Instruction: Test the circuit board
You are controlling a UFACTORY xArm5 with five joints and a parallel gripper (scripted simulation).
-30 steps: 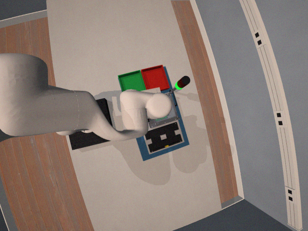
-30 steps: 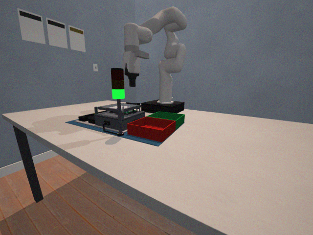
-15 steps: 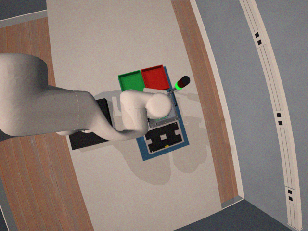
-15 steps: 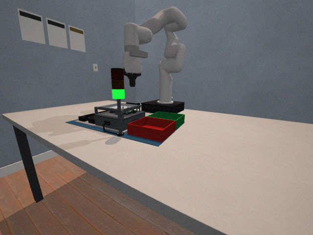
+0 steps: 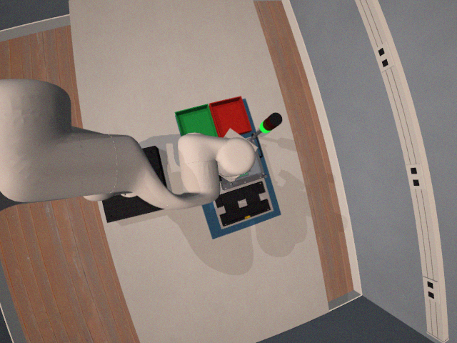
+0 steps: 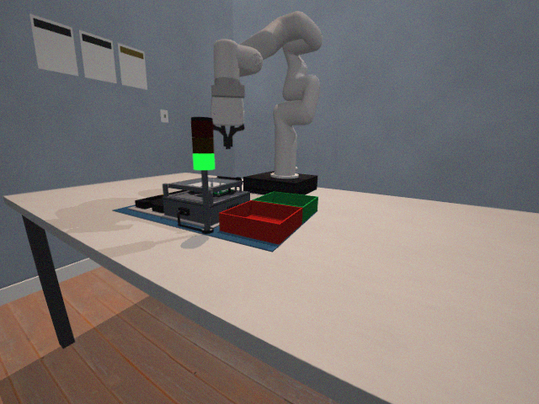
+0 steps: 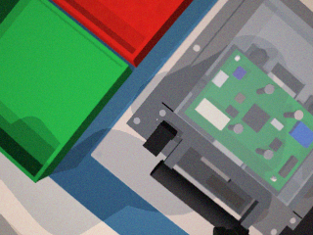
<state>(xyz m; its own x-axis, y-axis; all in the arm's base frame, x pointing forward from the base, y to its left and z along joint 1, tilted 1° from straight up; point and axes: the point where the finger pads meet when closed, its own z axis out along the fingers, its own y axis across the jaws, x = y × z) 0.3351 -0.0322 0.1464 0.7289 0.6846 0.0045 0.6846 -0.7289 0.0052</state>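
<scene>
Right now my hand is 12 cm above the black block, 6 cm to the right of it and 2 cm short of it. The rest, counted from my hand: red bin (21 cm to the left, 19 cm below, 11 cm ahead); green bin (20 cm to the left, 19 cm below, 4 cm behind); green circuit board (14 cm below, 8 cm ahead, 1 cm to the left).
</scene>
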